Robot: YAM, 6 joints.
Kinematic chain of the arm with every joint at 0, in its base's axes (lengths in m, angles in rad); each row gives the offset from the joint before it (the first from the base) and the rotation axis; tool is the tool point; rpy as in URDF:
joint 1: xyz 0 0 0.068 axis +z
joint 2: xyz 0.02 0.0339 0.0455 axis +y
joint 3: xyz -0.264 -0.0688 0 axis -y
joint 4: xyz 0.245 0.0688 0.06 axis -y
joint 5: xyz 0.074 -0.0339 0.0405 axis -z
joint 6: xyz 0.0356 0 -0.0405 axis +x
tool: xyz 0 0 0 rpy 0 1.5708 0
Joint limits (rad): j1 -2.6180..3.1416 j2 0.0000..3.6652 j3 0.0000..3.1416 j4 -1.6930..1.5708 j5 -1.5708..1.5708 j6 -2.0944..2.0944
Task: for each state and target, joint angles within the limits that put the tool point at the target. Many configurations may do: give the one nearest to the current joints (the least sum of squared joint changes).
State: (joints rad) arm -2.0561 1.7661 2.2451 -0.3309 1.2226 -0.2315
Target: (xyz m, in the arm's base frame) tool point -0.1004 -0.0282 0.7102
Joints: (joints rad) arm -2.5715 1.5669 2.7294 -0.0219 1.0261 -0.2315
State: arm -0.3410 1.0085 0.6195 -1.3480 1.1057 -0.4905
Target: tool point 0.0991 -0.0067 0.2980
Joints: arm 0.2436 0.7756 0.8928 -1.3948 1.0239 -0.4905
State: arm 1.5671 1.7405 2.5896 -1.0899 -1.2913 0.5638
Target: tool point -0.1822 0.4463 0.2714
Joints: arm 1.8880 2.3225 2.2562 -1.1162 -1.2588 0.5638
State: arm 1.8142 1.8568 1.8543 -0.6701 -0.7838 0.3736
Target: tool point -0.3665 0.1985 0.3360
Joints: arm 2.5822 1.8689 1.7859 -0.7026 -0.8295 0.3736
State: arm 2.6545 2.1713 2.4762 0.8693 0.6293 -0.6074
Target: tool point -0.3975 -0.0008 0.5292
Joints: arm 3.1416 1.9419 1.9710 1.1816 -0.0224 -0.6074
